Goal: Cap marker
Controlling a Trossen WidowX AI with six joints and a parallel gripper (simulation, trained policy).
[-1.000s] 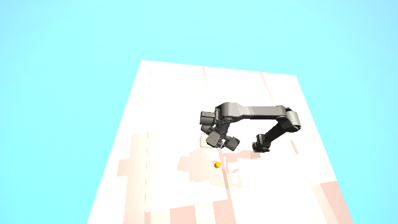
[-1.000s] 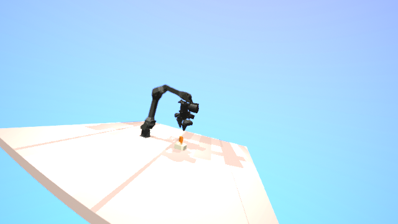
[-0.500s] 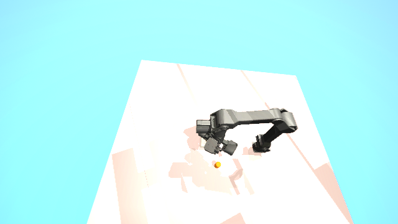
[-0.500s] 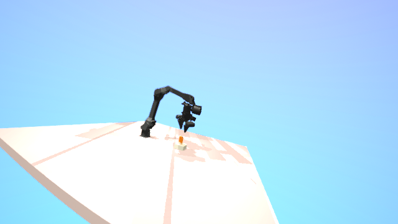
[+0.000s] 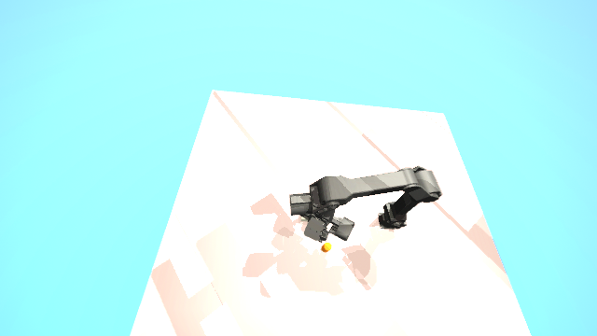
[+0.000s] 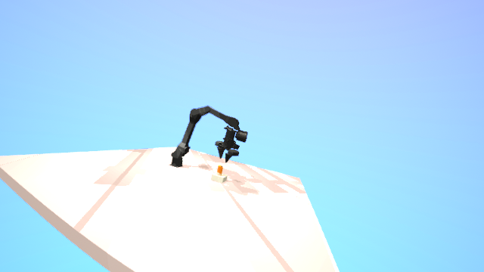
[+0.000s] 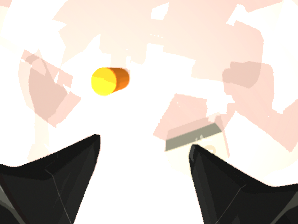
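The orange cap is 80 mm below my gripper tip, 50 mm to the left of it and 30 mm behind it. The rest, counted from my gripper tip: holder block (90 mm below, 80 mm to the right, 30 mm ahead).
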